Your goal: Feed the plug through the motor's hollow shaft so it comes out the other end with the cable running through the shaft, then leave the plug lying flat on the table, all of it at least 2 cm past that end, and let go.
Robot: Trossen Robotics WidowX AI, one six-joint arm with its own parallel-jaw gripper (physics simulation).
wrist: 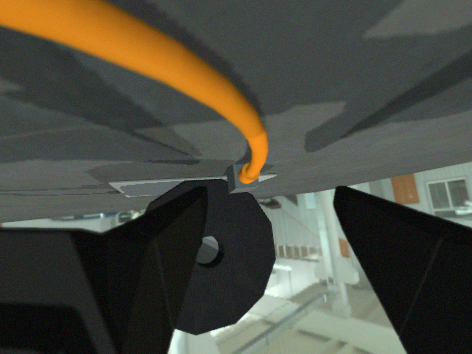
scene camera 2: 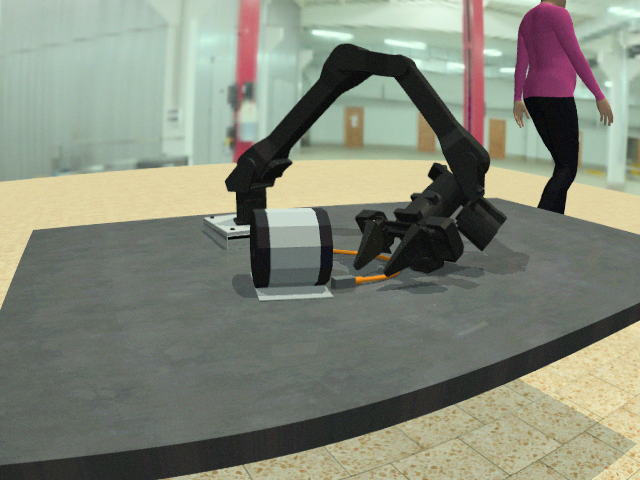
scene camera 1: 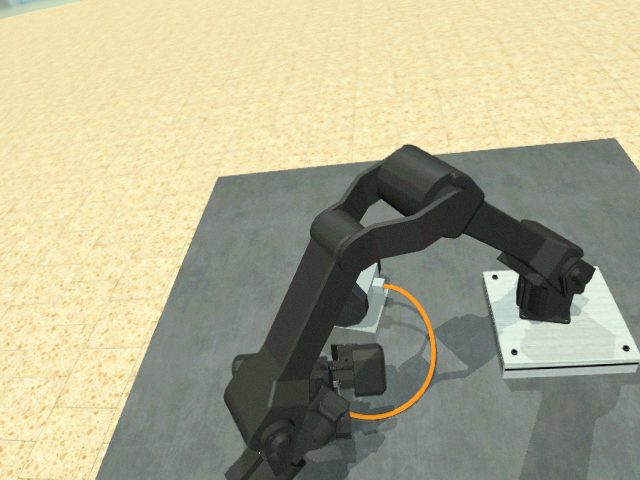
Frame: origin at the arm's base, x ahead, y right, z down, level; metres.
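Seen in the pictures: gripper, fingertip midpoint: (wrist: 270,195) (scene camera 2: 369,270); arm's base at its link origin: (scene camera 1: 543,304).
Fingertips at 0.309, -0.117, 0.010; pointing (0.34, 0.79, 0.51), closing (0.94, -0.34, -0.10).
Offsets run from my fingertips to a thing's top centre, as dx, dy, dz. "spot": to the spot under its first point. Level surfaces: height alone.
The motor @(-0.025, +0.107, -0.082) (scene camera 2: 294,248) (wrist: 240,280), a pale drum with black end faces, lies on its side on a light plate @(-0.022, +0.107, +0.018) (scene camera 2: 294,295). In the wrist view its shaft hole (wrist: 209,250) shows in the near end face, partly behind the left finger. The grey plug @(+0.000, +0.037, +0.007) (scene camera 2: 343,282) (wrist: 233,179) lies low beside that end, outside the shaft. The orange cable (scene camera 1: 433,351) (scene camera 2: 369,279) (wrist: 200,80) curves back from it in a wide loop to a pale block @(spot: -0.080, +0.099, -0.040) (scene camera 1: 377,284) by the motor. My gripper (scene camera 2: 372,270) (wrist: 270,195) is open and empty, tilted down behind the plug, above the cable. Its fingertips are hidden in scene camera 1.
The arm's silver base plate (scene camera 1: 568,351) (scene camera 2: 214,224) is bolted on the dark table @(dz +0.020) (scene camera 1: 232,232) (scene camera 2: 155,361). The arm arches over the motor and hides much of it in scene camera 1. A person (scene camera 2: 550,56) stands beyond the table's far edge.
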